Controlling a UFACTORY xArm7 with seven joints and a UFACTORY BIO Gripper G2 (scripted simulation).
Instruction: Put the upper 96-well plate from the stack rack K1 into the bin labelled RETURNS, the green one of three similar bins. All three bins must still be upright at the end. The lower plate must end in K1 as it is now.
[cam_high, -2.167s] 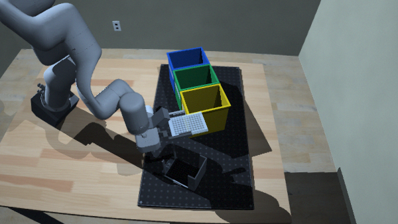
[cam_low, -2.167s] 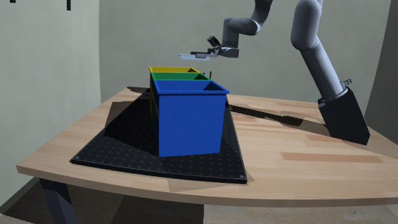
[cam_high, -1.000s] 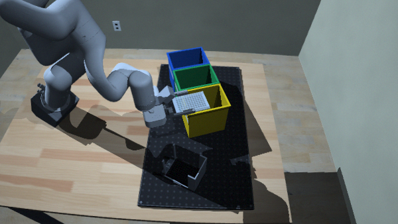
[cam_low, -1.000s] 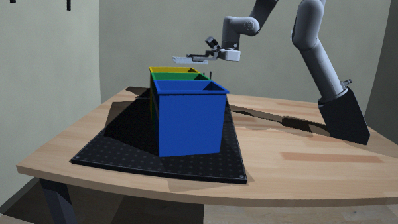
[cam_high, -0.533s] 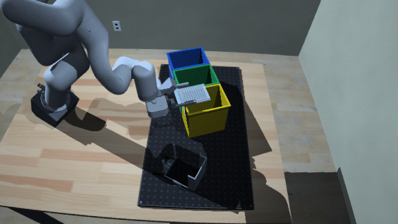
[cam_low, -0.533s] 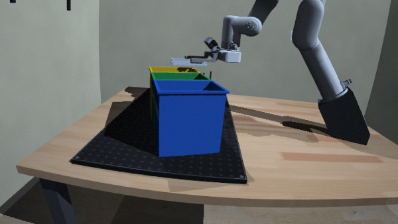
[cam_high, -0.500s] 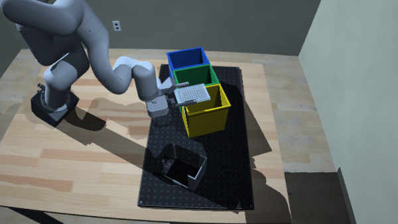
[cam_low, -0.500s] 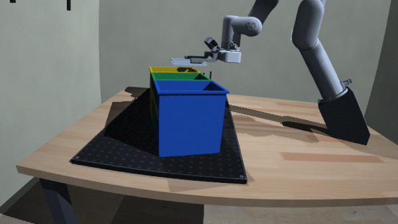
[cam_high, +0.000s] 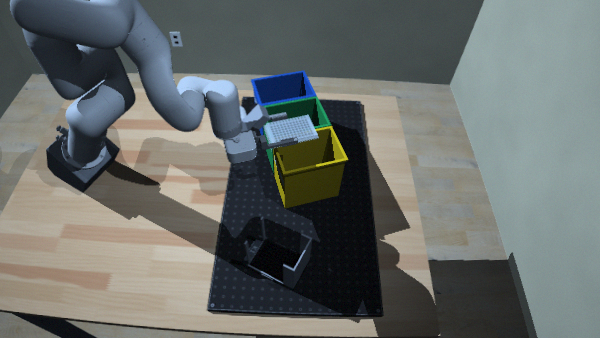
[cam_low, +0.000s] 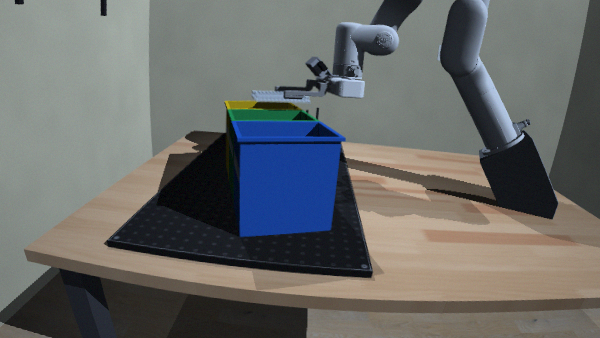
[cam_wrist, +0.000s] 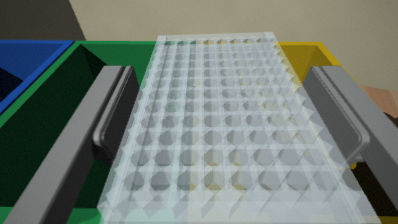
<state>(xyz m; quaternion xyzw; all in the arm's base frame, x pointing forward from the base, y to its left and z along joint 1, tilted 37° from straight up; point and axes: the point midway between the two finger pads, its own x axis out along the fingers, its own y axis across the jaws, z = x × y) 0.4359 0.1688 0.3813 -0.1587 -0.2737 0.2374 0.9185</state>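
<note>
Now: the green bin 2 cm ahead of my hand, 10 cm to the left of it and 13 cm below it. Also, from my hand: 96-well plate: 2 cm ahead, 1 cm to the left, 1 cm below; then blue bin: 4 cm behind, 22 cm to the left, 13 cm below; then yellow bin: 7 cm ahead, 2 cm to the right, 13 cm below.
</note>
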